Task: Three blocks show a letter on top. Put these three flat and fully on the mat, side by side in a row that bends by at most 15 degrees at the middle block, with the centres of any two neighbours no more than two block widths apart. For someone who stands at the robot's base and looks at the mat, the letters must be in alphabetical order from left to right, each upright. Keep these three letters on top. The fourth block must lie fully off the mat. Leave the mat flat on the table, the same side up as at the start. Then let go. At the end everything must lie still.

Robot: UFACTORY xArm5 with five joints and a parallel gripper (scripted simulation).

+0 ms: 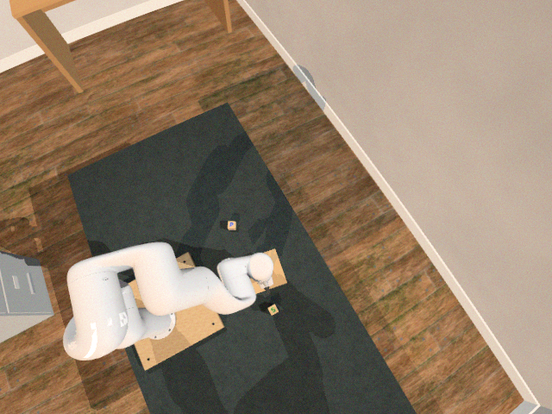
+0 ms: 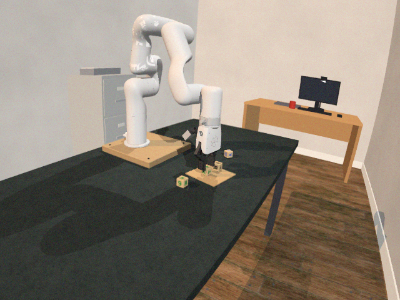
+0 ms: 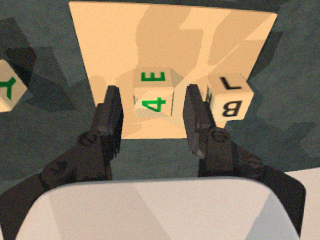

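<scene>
The tan mat lies 10 mm ahead of my hand, 10 mm to the left of it and 50 mm below it. Round my hand: green-lettered block: 20 mm behind, 130 mm to the right, 30 mm below.
</scene>
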